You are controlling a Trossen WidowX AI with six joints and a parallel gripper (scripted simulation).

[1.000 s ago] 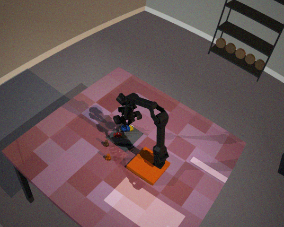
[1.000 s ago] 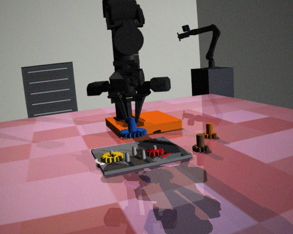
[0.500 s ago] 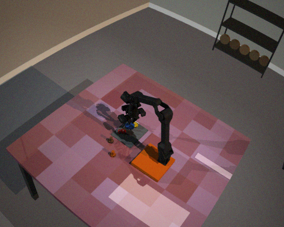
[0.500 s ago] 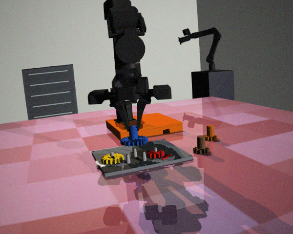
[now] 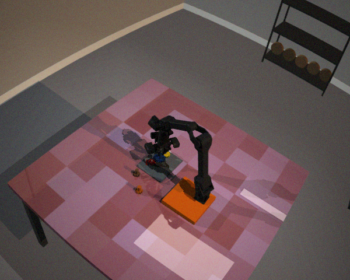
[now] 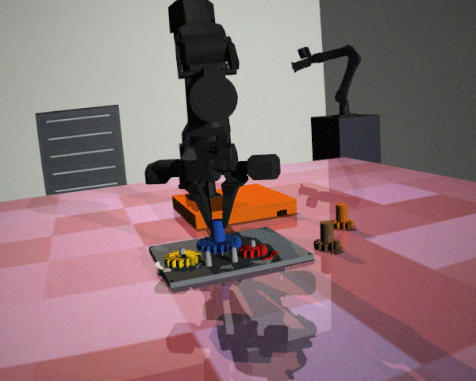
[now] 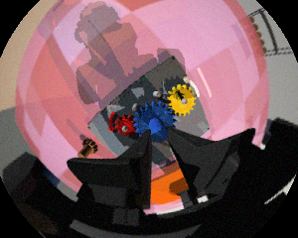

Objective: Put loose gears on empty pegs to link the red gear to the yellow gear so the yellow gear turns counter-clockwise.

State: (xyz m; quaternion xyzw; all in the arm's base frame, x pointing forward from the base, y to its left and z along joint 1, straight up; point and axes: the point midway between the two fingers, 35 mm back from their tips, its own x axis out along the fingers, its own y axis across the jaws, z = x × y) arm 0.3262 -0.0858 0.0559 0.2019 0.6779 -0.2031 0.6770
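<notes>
My gripper tip is 20 mm short of the red gear, 40 mm to the right of it and 30 mm above it. The rest, counted from my gripper tip: yellow gear (60 mm to the right, 30 mm below); blue gear (10 mm below).
</notes>
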